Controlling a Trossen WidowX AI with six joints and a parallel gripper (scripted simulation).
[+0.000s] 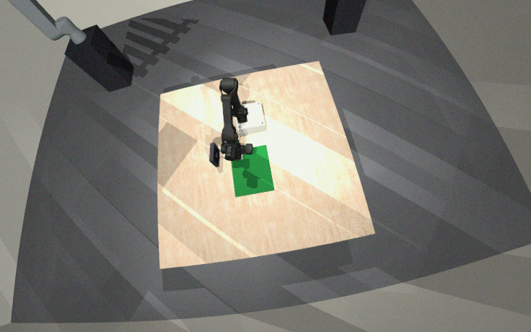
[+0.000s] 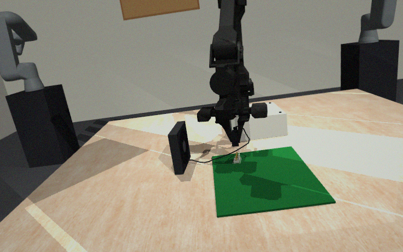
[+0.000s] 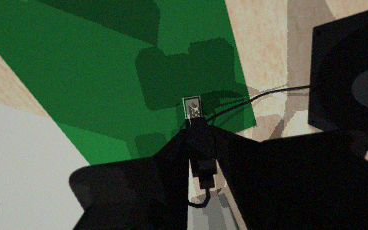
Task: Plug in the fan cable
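Right now my gripper tip is 60 mm above the white four-pin header. From my gripper tip the other things lie so: black fan: 150 mm to the right, 20 mm behind; black plug: 10 mm behind, 10 mm above; green board: 100 mm ahead, 80 mm below, 50 mm to the left.
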